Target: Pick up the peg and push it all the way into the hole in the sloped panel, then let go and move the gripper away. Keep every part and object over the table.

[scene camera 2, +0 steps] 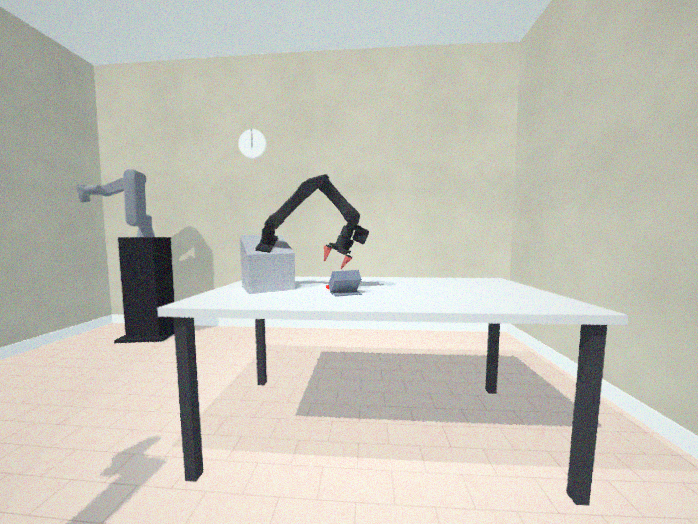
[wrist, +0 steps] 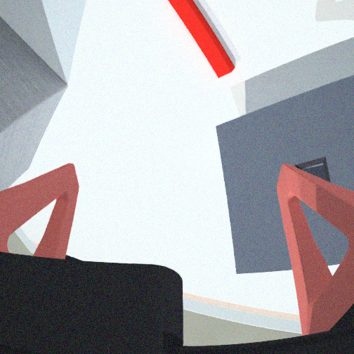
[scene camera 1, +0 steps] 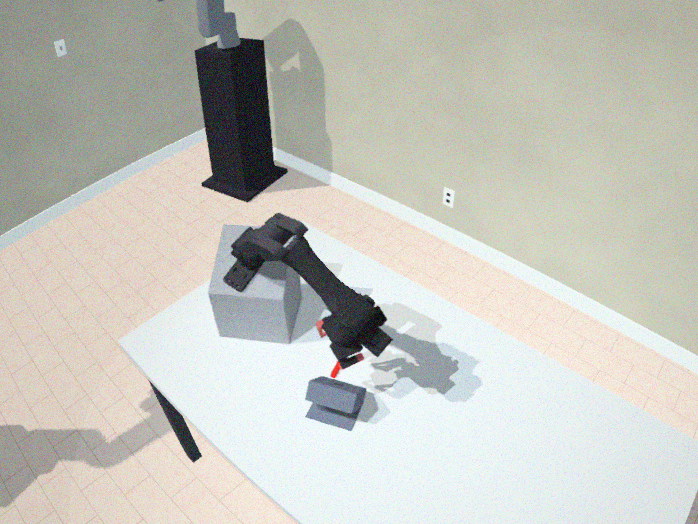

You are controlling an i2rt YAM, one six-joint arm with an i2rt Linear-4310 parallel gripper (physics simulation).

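Observation:
The red peg lies on the table beside the panel, one end near it; its other end is cut off at the top of the wrist view. The blue-grey sloped panel stands on the table. Its dark square hole shows in the wrist view, partly behind the right finger. Nothing is seen in the visible part of the hole. My gripper is open and empty, with red fingers wide apart, above the peg and panel.
The grey block under the arm's base stands on the white table, left of the panel in scene camera 2. A black pedestal with another arm stands on the floor behind.

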